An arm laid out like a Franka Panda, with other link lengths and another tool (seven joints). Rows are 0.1 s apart.
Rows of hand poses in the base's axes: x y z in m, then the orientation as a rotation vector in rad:
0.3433, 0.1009, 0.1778, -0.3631, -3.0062, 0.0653
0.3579, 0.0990, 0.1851, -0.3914, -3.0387, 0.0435
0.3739, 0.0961, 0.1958, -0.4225, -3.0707, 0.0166
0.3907, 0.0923, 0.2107, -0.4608, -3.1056, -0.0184
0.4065, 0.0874, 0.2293, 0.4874, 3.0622, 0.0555
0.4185, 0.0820, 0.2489, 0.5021, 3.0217, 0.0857
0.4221, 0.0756, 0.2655, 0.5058, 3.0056, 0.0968
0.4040, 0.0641, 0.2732, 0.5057, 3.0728, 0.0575
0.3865, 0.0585, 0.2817, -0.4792, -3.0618, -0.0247
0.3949, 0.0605, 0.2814, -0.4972, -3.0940, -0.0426
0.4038, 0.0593, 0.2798, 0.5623, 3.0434, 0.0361
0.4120, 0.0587, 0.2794, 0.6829, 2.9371, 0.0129
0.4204, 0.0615, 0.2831, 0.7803, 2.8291, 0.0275
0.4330, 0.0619, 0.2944, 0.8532, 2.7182, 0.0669
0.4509, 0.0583, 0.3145, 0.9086, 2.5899, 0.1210
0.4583, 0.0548, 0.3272, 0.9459, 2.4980, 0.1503
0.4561, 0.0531, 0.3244, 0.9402, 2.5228, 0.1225
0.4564, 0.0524, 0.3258, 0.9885, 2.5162, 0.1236
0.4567, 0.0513, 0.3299, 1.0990, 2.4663, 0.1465
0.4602, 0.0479, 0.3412, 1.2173, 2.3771, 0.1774
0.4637, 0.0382, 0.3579, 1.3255, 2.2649, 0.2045
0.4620, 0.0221, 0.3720, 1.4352, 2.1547, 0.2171
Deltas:
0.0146, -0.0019, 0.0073, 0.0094, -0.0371, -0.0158
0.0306, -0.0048, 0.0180, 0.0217, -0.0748, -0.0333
0.0474, -0.0086, 0.0329, 0.0379, -0.1174, -0.0548
0.0632, -0.0135, 0.0515, 0.0555, -0.1626, -0.0764
0.0752, -0.0189, 0.0711, 0.0703, -0.2019, -0.0903
0.0788, -0.0253, 0.0877, 0.0757, -0.2177, -0.0945
0.0607, -0.0368, 0.0954, 0.0576, -0.1496, -0.0872
0.0432, -0.0424, 0.1039, 0.0460, -0.0780, -0.0718
0.0516, -0.0404, 0.1036, 0.0525, -0.1140, -0.0799
0.0605, -0.0416, 0.1020, 0.0395, -0.1678, -0.1252
0.0687, -0.0422, 0.1016, 0.0098, -0.2464, -0.2140
0.0771, -0.0394, 0.1053, 0.0053, -0.3289, -0.2936
0.0897, -0.0390, 0.1166, 0.0187, -0.4183, -0.3621
0.1076, -0.0426, 0.1367, 0.0428, -0.5268, -0.4261
0.1150, -0.0461, 0.1494, 0.0547, -0.6029, -0.4720
0.1128, -0.0478, 0.1466, 0.0366, -0.5803, -0.4617
0.1131, -0.0485, 0.1480, 0.0364, -0.5700, -0.4971
0.1134, -0.0496, 0.1521, 0.0478, -0.5764, -0.5862
0.1169, -0.0530, 0.1634, 0.0621, -0.6102, -0.6920
0.1204, -0.0627, 0.1801, 0.0728, -0.6617, -0.7997
0.1187, -0.0788, 0.1942, 0.0737, -0.7026, -0.9105

